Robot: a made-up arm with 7 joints.
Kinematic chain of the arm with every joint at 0, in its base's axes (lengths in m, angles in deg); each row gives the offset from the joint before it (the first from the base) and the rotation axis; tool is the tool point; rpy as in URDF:
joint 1: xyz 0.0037 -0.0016 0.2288 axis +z
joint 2: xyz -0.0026 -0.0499 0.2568 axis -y
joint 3: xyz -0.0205 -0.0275 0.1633 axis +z
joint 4: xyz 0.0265 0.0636 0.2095 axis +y
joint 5: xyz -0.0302 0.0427 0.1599 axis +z
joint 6: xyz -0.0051 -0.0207 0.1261 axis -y
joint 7: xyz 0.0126 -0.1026 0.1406 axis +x
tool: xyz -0.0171 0.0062 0.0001 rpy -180 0 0
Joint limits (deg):
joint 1: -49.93..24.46
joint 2: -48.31..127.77
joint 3: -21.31..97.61
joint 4: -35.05..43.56
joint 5: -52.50..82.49
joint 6: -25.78..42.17
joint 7: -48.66..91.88
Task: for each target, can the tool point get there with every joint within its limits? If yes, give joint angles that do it. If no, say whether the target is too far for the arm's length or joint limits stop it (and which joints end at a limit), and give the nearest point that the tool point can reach.
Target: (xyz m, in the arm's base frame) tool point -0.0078 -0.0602 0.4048
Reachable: no: joint limits stop it (at a limit: joint 1, joint 2, joint 3, joint 4, joint 6, joint 7) | nearest point -0.2796 -0.0405 -0.1254 | short by 0.596 m
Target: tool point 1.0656 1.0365 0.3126
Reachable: no: too far | nearest point 0.5746 0.3888 0.6346 | short by 0.874 m
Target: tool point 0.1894 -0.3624 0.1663
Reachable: no: joint limits stop it (at a limit: joint 1, joint 2, joint 4, joint 5, joint 6, joint 7) | nearest point -0.1308 -0.4676 -0.0585 | short by 0.405 m
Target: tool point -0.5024 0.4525 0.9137
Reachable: yes | joints -40.56 60.04 61.65 21.85 -11.98 8.26 23.17
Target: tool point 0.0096 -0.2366 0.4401
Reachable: no: joint limits stop it (at a limit: joint 1, joint 2, joint 4, joint 5, joint 6, joint 7) | nearest point 0.2641 -0.6259 0.6592 | short by 0.514 m
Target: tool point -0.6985 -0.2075 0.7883
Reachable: yes | joints 9.24 77.73 -2.45 15.65 45.68 13.75 -10.28
